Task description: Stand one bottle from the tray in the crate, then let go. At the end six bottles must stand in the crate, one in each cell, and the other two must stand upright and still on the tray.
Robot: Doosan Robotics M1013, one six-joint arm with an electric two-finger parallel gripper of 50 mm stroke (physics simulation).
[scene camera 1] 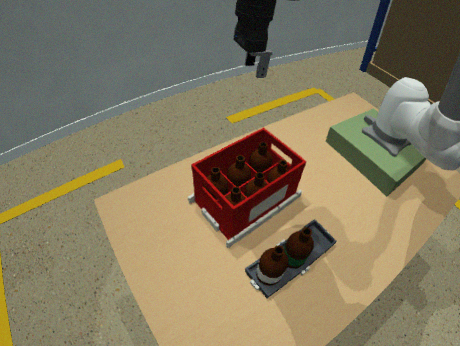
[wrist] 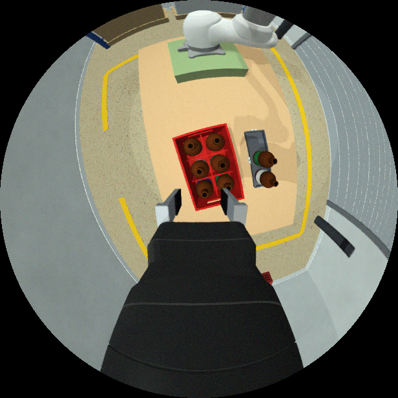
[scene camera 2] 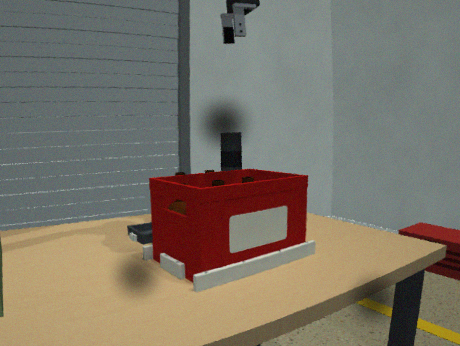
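Seen in the pictures: gripper, fingertip midpoint: (scene camera 1: pixel 254 70) (scene camera 2: pixel 234 40); arm's base at its link origin: (scene camera 1: pixel 387 137).
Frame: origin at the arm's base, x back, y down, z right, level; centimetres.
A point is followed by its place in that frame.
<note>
The red crate (scene camera 1: pixel 265 207) @[z 3.3, x -65.8, y 0.4 cm] (scene camera 2: pixel 207 225) @[z 22.6, x -53.7, y -3.4 cm] (wrist: pixel 185 170) stands on the table. Six brown bottles stand upright in it, one in each cell, in two rows of three; one bottle (scene camera 1: pixel 239 171) @[z 15.1, x -67.0, y -4.9 cm] (wrist: pixel 200 169) is in a middle cell. In scene camera 2 the crate wall hides most of them. Two more bottles, one with a white label (scene camera 1: pixel 273 265) @[z -13.5, x -77.4, y -4.3 cm] (wrist: pixel 267 179) and one with a green label (scene camera 1: pixel 300 243) @[z -13.0, x -68.1, y -4.7 cm] (wrist: pixel 265 159), stand upright side by side on the dark tray (scene camera 1: pixel 322 241) @[z -13.9, x -55.4, y 7.1 cm] (scene camera 2: pixel 139 233) @[z -8.9, x -53.1, y 5.3 cm] (wrist: pixel 256 137). My gripper (scene camera 1: pixel 256 67) @[z 15.1, x -64.9, y -37.5 cm] (scene camera 2: pixel 233 34) @[z 15.1, x -64.9, y -37.5 cm] (wrist: pixel 200 196) is open and empty, high above the crate.
White strips (scene camera 1: pixel 265 218) (scene camera 2: pixel 255 265) lie on the table along the crate's foot. The green base block (scene camera 1: pixel 380 159) @[z -6.1, x -16.1, y -0.8 cm] (wrist: pixel 210 70) with the white arm base stands at one side of the table (scene camera 1: pixel 165 240) @[z 13.4, x -94.4, y 7.6 cm] (scene camera 2: pixel 75 295) @[z 14.9, x -31.7, y 7.6 cm] (wrist: pixel 175 100). A red object (scene camera 2: pixel 435 245) stands beyond the table.
</note>
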